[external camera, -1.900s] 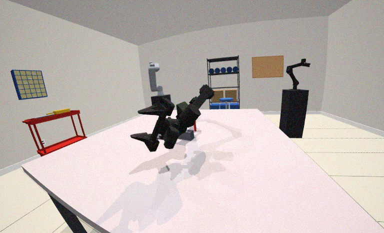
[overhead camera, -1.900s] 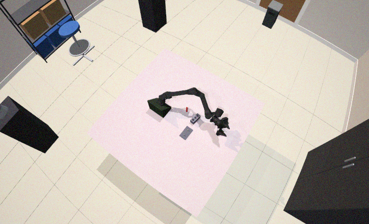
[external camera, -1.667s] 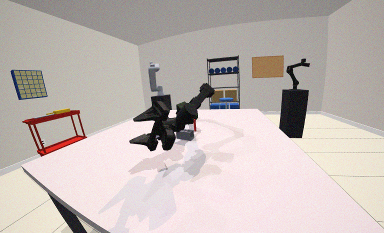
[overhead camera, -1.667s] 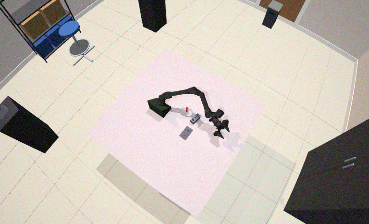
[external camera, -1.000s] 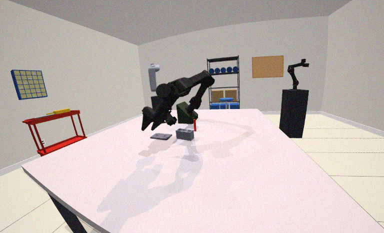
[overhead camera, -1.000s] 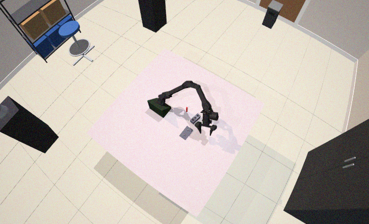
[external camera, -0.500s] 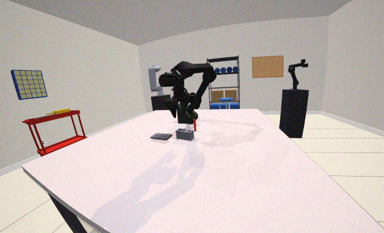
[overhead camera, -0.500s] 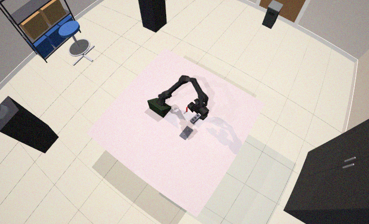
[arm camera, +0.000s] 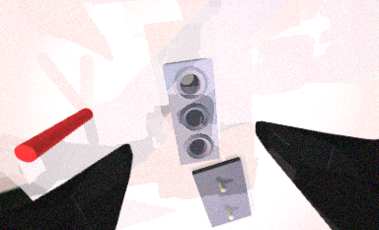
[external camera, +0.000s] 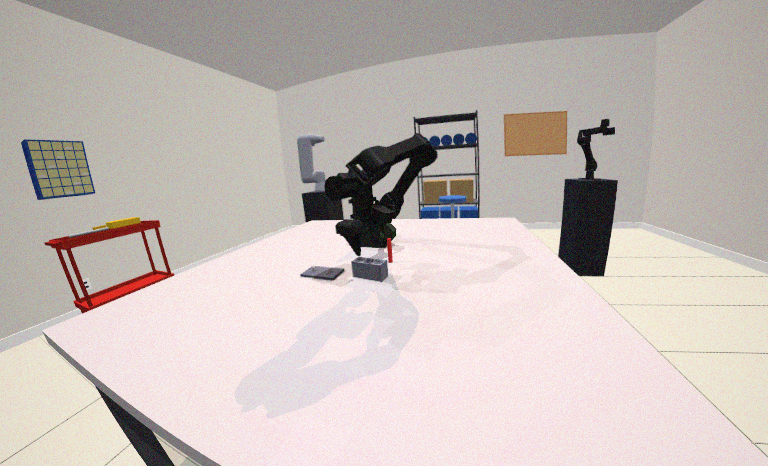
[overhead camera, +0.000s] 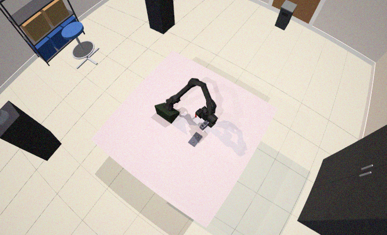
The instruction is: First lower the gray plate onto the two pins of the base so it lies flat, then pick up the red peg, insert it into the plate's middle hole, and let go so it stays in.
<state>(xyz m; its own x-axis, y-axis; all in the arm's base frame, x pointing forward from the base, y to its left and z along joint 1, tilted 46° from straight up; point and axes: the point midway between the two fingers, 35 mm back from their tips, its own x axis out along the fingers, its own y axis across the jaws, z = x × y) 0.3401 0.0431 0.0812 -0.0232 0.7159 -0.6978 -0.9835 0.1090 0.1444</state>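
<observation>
The gray plate lies 40 mm below my gripper tip. Also, from my gripper tip: red peg: 110 mm behind, 40 mm below, 30 mm to the left.
</observation>
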